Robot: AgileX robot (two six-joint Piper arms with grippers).
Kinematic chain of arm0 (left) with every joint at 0, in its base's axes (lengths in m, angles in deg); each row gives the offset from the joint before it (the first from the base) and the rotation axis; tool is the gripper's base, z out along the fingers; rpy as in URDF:
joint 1: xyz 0 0 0.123 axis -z
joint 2: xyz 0 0 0 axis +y
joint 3: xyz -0.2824 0 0.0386 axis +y
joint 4: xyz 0.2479 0 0.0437 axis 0.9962 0 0.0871
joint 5: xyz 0 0 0 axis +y
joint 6: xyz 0.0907 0 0.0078 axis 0.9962 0 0.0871
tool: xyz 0 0 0 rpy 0 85 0
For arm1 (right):
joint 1: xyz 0 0 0.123 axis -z
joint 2: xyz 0 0 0 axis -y
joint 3: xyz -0.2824 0 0.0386 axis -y
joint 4: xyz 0.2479 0 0.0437 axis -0.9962 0 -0.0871
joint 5: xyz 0 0 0 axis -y
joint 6: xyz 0.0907 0 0.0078 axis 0.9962 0 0.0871
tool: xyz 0 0 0 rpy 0 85 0
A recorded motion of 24 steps. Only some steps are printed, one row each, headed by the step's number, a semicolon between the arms.
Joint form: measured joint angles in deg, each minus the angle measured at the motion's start. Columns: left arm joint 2, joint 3, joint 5, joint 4, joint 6, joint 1; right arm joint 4, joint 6, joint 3, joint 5, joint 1, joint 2.
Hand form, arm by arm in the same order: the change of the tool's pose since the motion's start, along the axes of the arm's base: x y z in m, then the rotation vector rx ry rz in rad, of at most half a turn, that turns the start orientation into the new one. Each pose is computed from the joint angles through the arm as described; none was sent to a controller.
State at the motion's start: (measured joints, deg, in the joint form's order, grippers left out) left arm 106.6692 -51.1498 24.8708 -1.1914 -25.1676 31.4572; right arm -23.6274 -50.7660 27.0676 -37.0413 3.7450 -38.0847
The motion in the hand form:
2: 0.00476 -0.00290 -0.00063 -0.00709 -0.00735 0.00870; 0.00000 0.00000 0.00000 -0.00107 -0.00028 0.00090
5: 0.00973 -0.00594 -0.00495 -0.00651 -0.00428 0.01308; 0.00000 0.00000 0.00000 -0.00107 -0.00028 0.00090
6: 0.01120 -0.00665 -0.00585 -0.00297 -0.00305 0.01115; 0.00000 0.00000 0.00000 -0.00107 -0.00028 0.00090
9: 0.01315 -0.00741 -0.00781 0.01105 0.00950 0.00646; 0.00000 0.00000 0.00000 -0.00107 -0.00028 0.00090
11: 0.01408 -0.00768 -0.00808 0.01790 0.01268 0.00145; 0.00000 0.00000 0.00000 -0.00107 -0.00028 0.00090
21: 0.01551 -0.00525 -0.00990 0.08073 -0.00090 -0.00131; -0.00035 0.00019 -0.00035 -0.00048 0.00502 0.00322
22: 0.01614 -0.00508 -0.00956 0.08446 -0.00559 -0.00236; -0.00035 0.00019 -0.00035 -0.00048 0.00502 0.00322
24: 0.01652 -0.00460 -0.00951 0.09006 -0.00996 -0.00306; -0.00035 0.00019 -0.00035 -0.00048 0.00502 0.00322
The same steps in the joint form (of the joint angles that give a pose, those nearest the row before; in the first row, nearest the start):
2: 0.84 -1.13 -0.29 0.00 -0.51 0.00; 0.00 -0.08 0.00 0.00 0.00 0.00
5: 2.39 -2.41 -0.40 0.00 -0.77 0.00; 0.00 -0.08 0.00 0.00 0.00 0.00
6: 2.80 -2.84 -0.20 0.26 -0.86 0.00; 0.00 -0.08 0.00 0.00 0.00 0.00
9: 3.57 -3.69 0.91 0.82 -1.04 0.00; 0.00 -0.08 0.00 0.00 0.00 0.00
11: 3.81 -4.07 1.41 1.19 -1.04 0.00; 0.00 -0.08 0.00 0.00 0.00 0.00
21: 4.32 -4.46 2.71 8.64 -7.15 0.46; 0.00 -0.08 0.00 -0.33 0.00 0.00
22: 4.32 -4.54 2.71 9.30 -7.59 0.46; 0.00 -0.08 0.00 -0.33 0.00 0.00
24: 4.32 -4.54 2.71 10.13 -8.20 0.46; 0.00 -0.08 0.00 -0.33 0.00 0.00

